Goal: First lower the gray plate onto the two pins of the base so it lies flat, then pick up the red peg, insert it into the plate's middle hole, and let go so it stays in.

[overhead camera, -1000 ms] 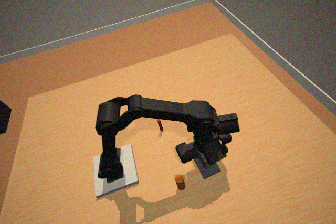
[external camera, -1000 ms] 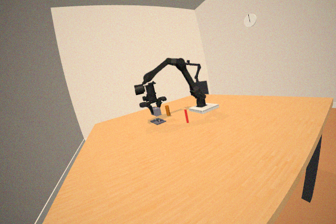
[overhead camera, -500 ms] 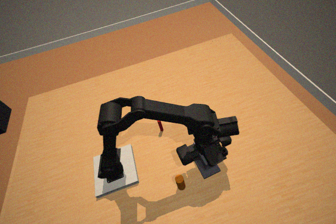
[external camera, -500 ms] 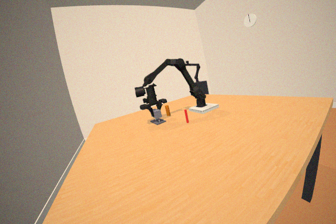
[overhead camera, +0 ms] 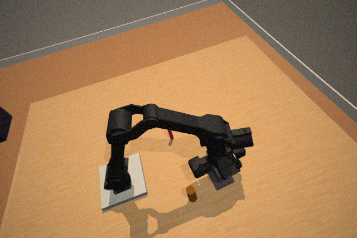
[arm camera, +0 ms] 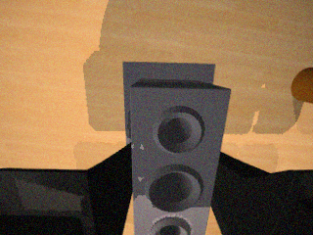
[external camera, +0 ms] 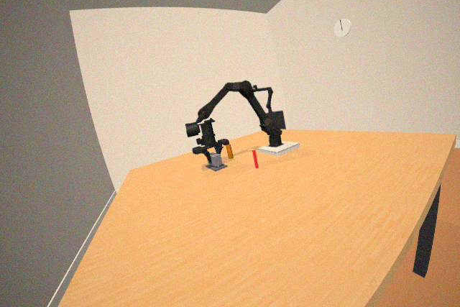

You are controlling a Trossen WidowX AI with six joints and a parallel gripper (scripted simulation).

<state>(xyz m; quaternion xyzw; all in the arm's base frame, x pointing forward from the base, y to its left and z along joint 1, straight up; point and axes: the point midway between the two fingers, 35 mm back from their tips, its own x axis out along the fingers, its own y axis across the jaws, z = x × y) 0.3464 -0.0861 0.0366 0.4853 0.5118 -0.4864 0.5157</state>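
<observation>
Now: gripper tip 20 mm above the dark flat base. From my gripper tip the other things lie so: orange cylinder (120 mm behind, 50 mm to the right, 10 mm above); then red peg (200 mm to the left, 110 mm behind, 10 mm above); then gray plate (30 mm above).
</observation>
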